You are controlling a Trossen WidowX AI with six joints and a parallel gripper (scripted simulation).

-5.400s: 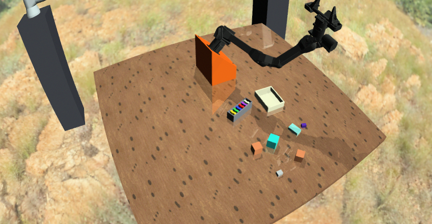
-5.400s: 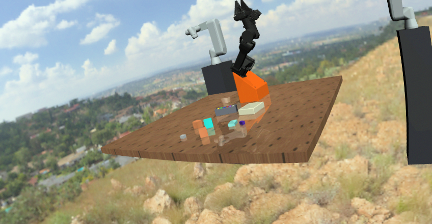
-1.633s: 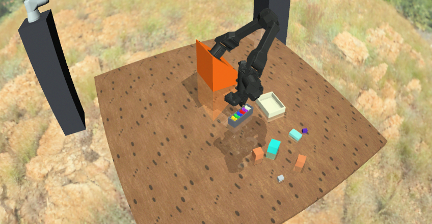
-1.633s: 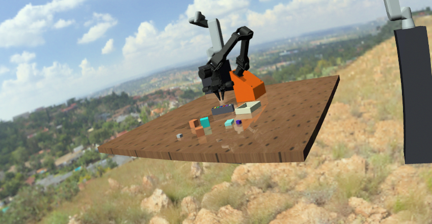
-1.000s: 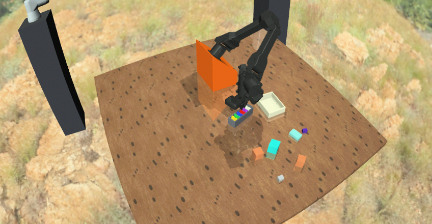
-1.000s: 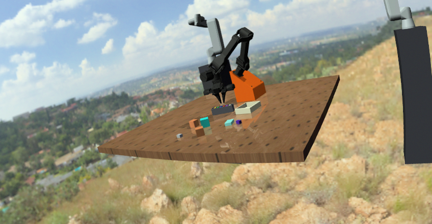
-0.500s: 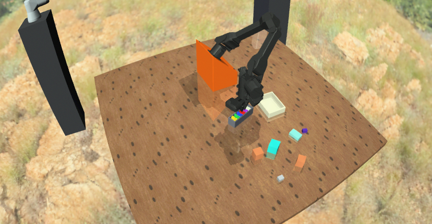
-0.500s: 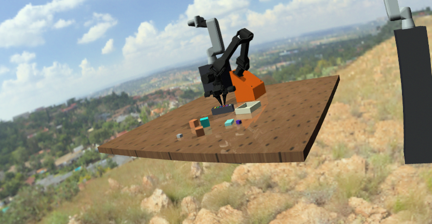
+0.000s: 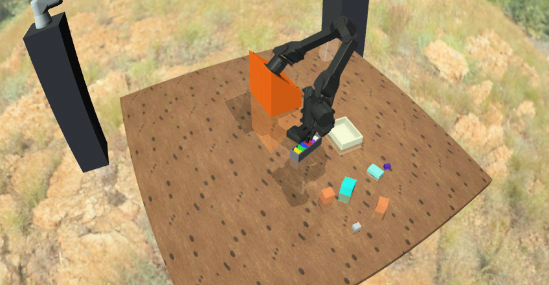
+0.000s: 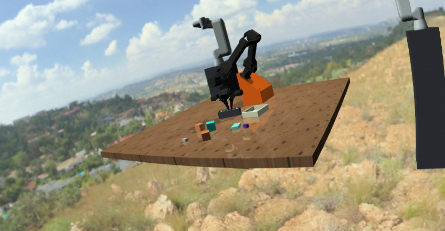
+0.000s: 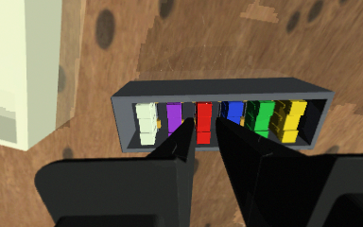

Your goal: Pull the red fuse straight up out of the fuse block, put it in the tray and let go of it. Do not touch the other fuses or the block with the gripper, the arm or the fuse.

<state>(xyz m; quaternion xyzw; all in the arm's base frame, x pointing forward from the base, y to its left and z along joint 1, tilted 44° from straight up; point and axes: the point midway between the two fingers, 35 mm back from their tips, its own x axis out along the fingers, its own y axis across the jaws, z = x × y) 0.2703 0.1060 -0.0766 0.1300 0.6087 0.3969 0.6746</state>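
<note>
Right now my gripper tip is 10 mm above the red fuse. Round my gripper tip: blue fuse: 10 mm ahead, 20 mm to the right, 10 mm below; purple fuse: 10 mm behind, 20 mm to the left, 10 mm below; cream tray: 10 mm behind, 170 mm to the left, 40 mm below.
</note>
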